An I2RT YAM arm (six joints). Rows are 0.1 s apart.
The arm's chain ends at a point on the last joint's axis. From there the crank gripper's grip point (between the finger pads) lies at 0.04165 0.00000 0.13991 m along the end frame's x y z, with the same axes.
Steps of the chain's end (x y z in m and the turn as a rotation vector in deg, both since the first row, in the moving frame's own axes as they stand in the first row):
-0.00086, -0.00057, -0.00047, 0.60, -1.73, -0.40
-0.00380, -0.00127, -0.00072, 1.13, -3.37, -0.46
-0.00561, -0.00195, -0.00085, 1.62, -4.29, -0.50
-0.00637, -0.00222, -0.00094, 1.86, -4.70, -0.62
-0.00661, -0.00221, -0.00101, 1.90, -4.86, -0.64
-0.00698, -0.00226, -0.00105, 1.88, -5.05, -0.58
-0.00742, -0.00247, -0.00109, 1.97, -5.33, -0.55
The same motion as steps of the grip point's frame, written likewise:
-0.00511, -0.00232, 0.00071, 0.60, -1.73, -0.40
-0.01211, -0.00435, 0.00146, 1.13, -3.37, -0.46
-0.01621, -0.00626, 0.00181, 1.62, -4.29, -0.50
-0.01800, -0.00720, 0.00192, 1.86, -4.70, -0.62
-0.01864, -0.00730, 0.00193, 1.90, -4.86, -0.64
-0.01948, -0.00726, 0.00199, 1.88, -5.05, -0.58
-0.02062, -0.00768, 0.00208, 1.97, -5.33, -0.55

